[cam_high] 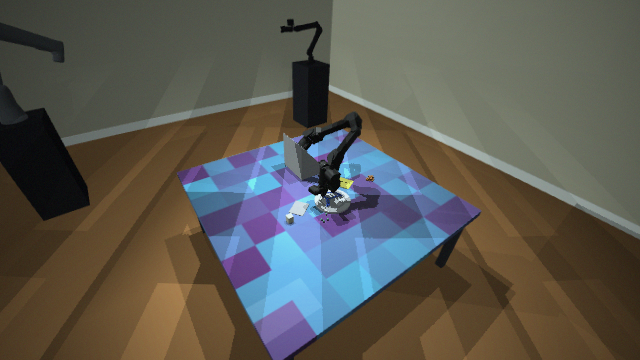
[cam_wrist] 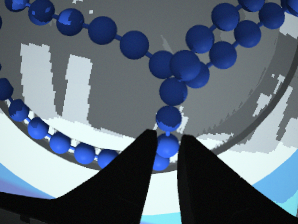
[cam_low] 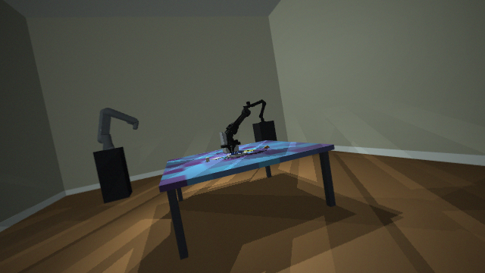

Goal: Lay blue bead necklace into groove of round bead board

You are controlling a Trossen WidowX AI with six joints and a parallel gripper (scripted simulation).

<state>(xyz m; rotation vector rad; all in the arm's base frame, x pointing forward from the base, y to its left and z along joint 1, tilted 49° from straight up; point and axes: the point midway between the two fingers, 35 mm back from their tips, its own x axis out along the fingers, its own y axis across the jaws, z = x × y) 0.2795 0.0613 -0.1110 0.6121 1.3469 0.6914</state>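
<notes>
My gripper tip is now 5 cm short of the round white bead board, 3 cm to the right of it and 1 cm above it. The rest, counted from my gripper tip: cream cube: 3 cm ahead, 25 cm to the right; then yellow patch: 5 cm behind, 19 cm to the left, 1 cm below; then flat grey square: 2 cm behind, 15 cm to the right, 1 cm below.
</notes>
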